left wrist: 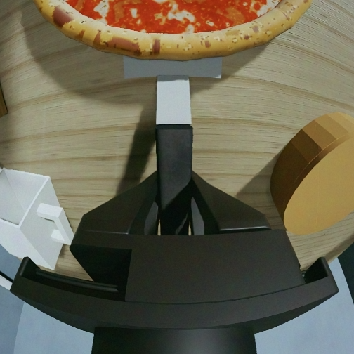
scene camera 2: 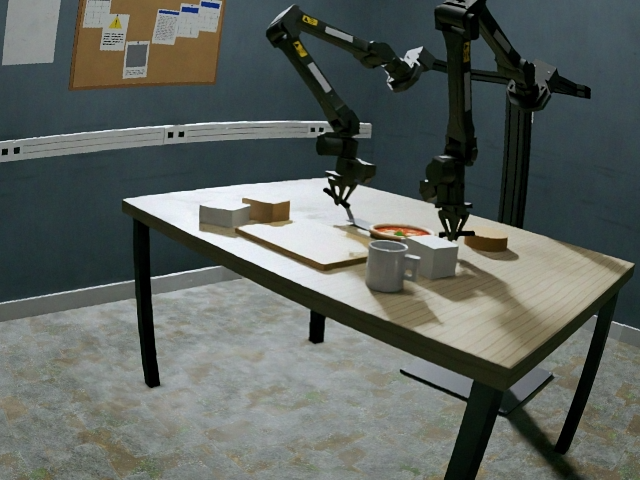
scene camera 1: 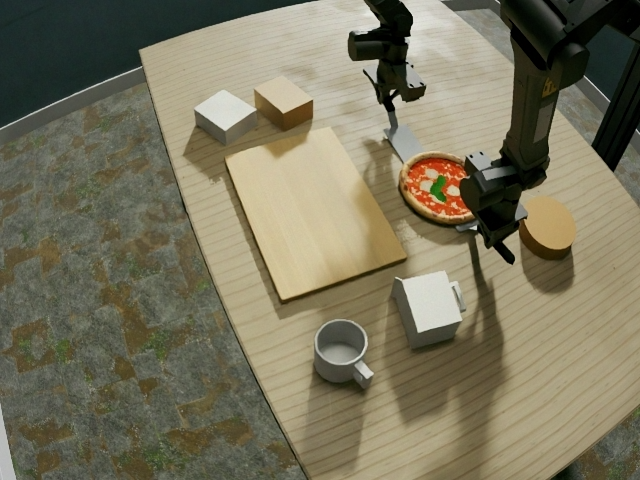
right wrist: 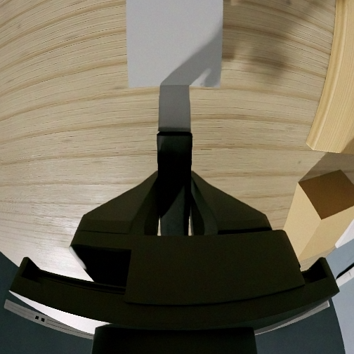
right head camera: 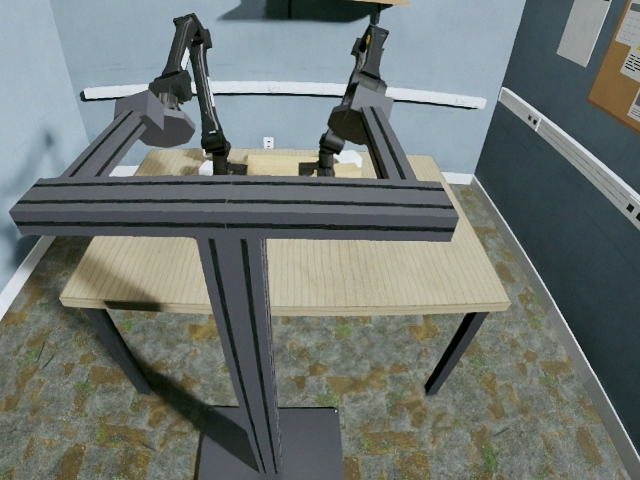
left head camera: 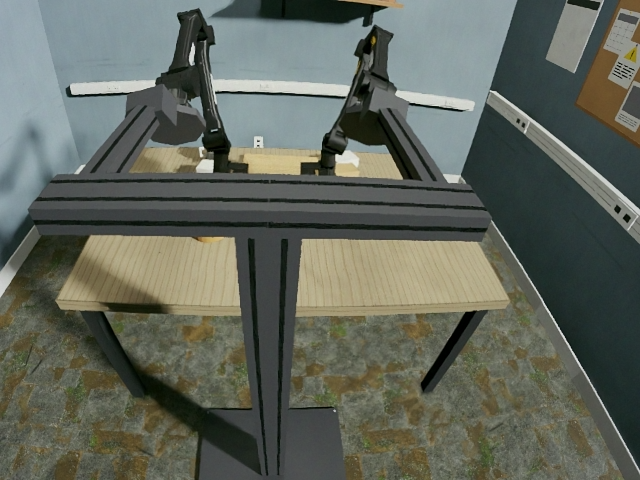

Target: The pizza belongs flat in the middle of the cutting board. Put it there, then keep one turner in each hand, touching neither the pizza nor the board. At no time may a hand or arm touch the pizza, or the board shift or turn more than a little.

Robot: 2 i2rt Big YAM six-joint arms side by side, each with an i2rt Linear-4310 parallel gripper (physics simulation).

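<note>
The pizza (scene camera 1: 436, 188) (scene camera 2: 400, 231) (left wrist: 175, 46) lies on the table beside the cutting board (scene camera 1: 310, 206) (scene camera 2: 305, 242) (right wrist: 327, 100), clear of it. My left gripper (left wrist: 174, 177) (scene camera 1: 494, 238) (scene camera 2: 453, 230) is shut on a turner's black handle. That turner's grey blade (left wrist: 172, 69) (scene camera 1: 466, 226) is mostly hidden beneath the pizza's near rim in the left wrist view. My right gripper (right wrist: 174, 177) (scene camera 1: 388, 98) (scene camera 2: 339, 198) is shut on the other turner's handle. Its blade (right wrist: 175, 42) (scene camera 1: 404, 140) reaches the pizza's opposite rim; contact there is unclear.
A round tan block (scene camera 1: 549, 224) (left wrist: 322, 185) is near the left gripper. A white pitcher (scene camera 1: 431, 307) and a grey mug (scene camera 1: 340, 351) stand at the board's lower end in scene camera 1. A tan box (scene camera 1: 283, 100) and a white box (scene camera 1: 225, 113) stand beyond its upper end.
</note>
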